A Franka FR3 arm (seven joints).
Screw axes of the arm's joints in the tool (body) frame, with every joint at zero. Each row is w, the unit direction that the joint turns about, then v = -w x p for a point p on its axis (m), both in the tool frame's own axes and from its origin. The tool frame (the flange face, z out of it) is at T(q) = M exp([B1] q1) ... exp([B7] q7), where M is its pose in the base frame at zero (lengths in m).
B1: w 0 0 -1 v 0.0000 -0.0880 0.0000
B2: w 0 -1 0 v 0.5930 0.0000 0.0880
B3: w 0 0 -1 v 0.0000 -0.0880 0.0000
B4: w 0 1 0 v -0.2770 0.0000 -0.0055
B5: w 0 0 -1 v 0.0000 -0.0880 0.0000
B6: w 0 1 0 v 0.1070 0.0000 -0.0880
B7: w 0 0 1 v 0.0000 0.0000 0.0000
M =
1 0 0 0.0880
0 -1 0 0.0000
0 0 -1 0.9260
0 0 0 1
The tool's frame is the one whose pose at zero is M.
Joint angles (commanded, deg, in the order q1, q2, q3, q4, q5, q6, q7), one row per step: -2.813 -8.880 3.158 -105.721 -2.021 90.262 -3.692; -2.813 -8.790 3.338 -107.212 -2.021 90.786 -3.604; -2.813 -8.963 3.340 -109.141 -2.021 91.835 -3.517; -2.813 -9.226 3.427 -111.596 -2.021 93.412 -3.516; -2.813 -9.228 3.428 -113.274 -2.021 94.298 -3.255; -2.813 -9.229 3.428 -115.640 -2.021 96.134 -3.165; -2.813 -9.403 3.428 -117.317 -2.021 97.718 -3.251
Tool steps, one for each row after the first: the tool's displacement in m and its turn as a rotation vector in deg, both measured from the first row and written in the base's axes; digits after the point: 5 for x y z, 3 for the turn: -0.00080 0.00157 -0.01223 -0.038 1.055 0.101; -0.00265 0.00154 -0.02505 -0.060 1.759 0.045; -0.00520 0.00229 -0.04070 -0.085 2.376 0.176; -0.00708 0.00221 -0.05315 -0.123 3.155 -0.058; -0.00908 0.00214 -0.06997 -0.126 3.682 -0.088; -0.01080 0.00214 -0.08005 -0.108 3.607 0.049
